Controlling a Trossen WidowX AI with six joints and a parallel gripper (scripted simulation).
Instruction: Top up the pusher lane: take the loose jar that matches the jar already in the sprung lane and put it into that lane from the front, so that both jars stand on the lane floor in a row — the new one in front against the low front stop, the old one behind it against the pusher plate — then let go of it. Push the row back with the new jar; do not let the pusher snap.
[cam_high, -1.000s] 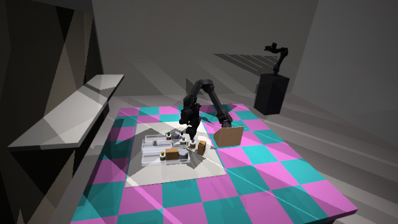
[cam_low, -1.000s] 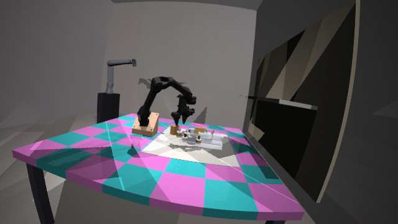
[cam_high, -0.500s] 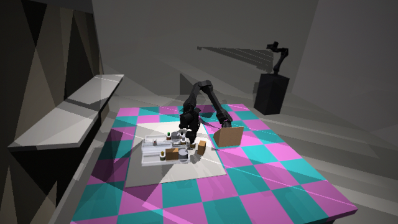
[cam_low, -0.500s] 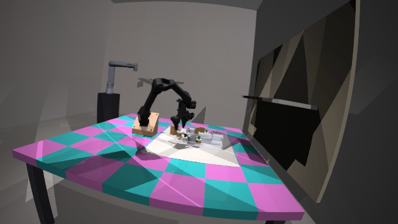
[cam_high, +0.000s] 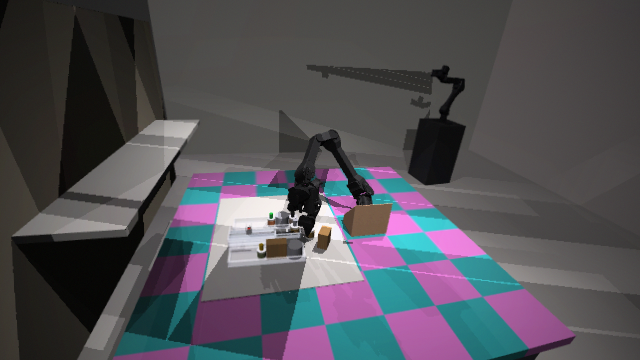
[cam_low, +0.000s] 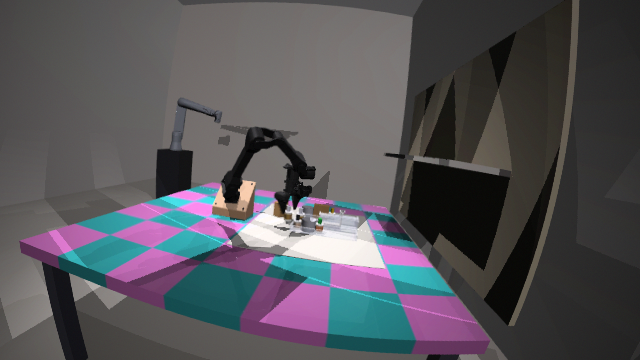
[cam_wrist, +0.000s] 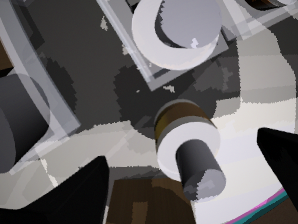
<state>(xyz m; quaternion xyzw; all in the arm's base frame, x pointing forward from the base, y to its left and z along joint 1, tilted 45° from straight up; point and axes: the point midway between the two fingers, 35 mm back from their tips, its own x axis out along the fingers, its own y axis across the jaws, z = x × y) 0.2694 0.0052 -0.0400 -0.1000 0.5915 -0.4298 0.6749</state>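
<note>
The tan box is 5 cm behind my gripper tip, 6 cm to the left of it and 1 cm below it. The rest, counted from my gripper tip: clear lane rack 21 cm ahead, 2 cm to the right, 2 cm below.
</note>
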